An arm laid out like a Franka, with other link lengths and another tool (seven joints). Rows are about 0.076 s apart.
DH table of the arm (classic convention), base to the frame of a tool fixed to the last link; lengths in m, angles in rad. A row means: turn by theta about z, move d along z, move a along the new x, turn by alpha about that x. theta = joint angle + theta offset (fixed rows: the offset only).
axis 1: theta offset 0; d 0.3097; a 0; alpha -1.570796
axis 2: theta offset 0; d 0; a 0; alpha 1.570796
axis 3: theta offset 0; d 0.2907; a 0.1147; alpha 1.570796
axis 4: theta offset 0; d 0; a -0.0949; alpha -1.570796
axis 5: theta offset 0; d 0.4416; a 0; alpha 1.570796
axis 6: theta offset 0; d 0; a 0.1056; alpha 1.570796
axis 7: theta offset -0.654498; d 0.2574; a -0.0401; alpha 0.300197
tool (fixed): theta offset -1.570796; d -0.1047; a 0; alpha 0
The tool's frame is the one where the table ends.
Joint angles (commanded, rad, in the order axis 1, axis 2, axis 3, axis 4, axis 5, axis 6, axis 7), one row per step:
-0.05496, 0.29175, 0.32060, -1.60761, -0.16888, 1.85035, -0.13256
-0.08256, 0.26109, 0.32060, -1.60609, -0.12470, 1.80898, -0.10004
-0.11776, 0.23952, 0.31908, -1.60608, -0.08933, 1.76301, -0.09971
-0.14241, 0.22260, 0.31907, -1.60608, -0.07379, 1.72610, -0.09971
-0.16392, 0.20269, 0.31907, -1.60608, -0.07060, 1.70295, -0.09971
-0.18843, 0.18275, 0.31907, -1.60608, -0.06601, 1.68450, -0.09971
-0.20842, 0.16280, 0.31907, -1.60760, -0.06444, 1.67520, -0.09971
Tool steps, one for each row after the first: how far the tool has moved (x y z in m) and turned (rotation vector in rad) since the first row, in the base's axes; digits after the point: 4 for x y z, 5 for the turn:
-0.0086, -0.0172, 0.0167, 0.02668, 0.01670, -0.07538
-0.0158, -0.0408, 0.0260, 0.04562, 0.04785, -0.12330
-0.0220, -0.0574, 0.0339, 0.05009, 0.06986, -0.15252
-0.0266, -0.0726, 0.0456, 0.04657, 0.07266, -0.17509
-0.0309, -0.0893, 0.0576, 0.04573, 0.07120, -0.20074
-0.0345, -0.1029, 0.0695, 0.04356, 0.06177, -0.22096

